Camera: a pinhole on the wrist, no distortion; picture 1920 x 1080 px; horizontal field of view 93.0 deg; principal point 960.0 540.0 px. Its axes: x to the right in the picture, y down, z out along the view. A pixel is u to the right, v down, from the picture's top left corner.
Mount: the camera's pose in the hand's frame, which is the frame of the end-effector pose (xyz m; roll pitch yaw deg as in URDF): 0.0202 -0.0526 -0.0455 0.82 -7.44 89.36
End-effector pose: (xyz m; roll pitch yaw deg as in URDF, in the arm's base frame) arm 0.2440 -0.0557 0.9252 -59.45 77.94 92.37
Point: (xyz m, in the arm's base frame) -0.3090 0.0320 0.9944
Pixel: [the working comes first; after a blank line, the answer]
In the camera's frame: 0.2986 0.0751 0.5454

1459 665
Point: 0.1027 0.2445 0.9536
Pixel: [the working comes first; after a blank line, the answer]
In the camera's frame: -0.1029 -0.0128 0.3277

674 504
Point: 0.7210 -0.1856 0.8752
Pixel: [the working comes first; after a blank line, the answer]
In the camera's frame: -0.1086 -0.0042 -0.4295

behind the camera
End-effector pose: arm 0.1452 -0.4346 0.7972 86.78 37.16 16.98
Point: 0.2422 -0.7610 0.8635
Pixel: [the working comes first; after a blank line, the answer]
In the camera's frame: 0.1336 0.0686 0.3733

1286 707
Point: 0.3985 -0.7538 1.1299
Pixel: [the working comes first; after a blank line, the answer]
In the camera's frame: 0.4390 0.1123 0.3890

outside the picture
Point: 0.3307 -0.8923 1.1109
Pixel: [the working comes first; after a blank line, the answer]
In the camera's frame: 0.3680 0.1854 0.5062

1622 874
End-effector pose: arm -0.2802 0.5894 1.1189 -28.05 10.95 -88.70
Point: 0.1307 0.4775 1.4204
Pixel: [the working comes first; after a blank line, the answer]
In the camera's frame: 0.3283 -0.0317 0.4811

1582 480
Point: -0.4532 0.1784 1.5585
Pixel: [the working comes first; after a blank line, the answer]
In the camera's frame: -0.2884 -0.2932 0.4543

outside the picture
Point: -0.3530 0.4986 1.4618
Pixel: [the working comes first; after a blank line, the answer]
In the camera's frame: -0.1364 0.0007 0.3429

598 542
